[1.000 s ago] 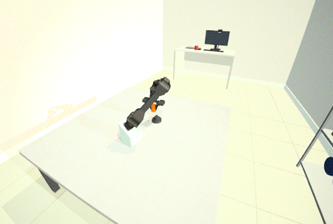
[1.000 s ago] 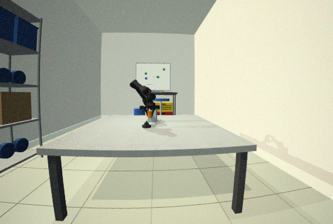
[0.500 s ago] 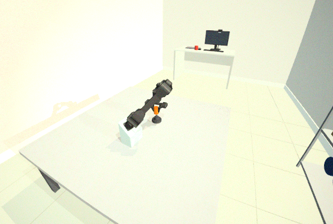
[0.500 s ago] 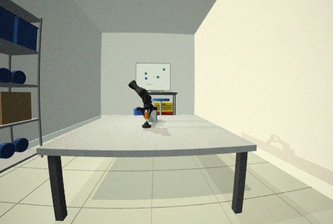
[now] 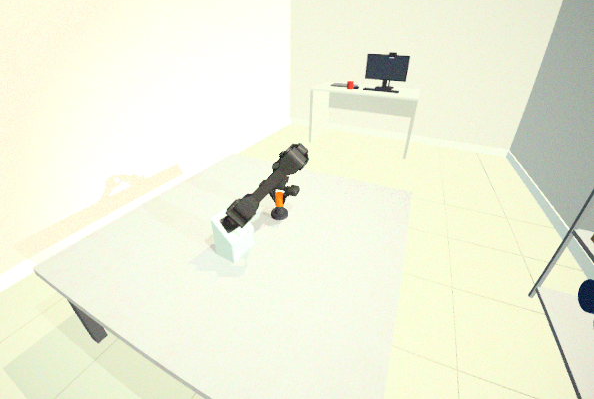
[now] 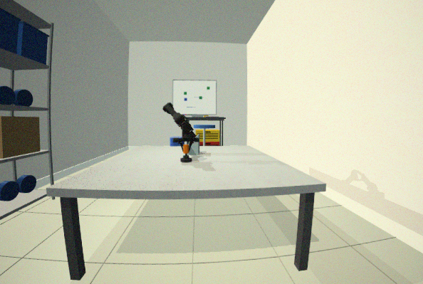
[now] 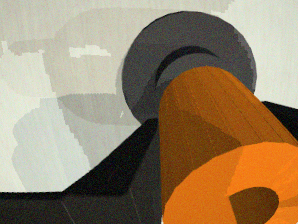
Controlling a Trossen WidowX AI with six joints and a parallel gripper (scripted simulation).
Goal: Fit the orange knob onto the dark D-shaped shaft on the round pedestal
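Now: gripper tip 20 mm below the orange knob. Round my gripper tip: pedestal (40 mm below).
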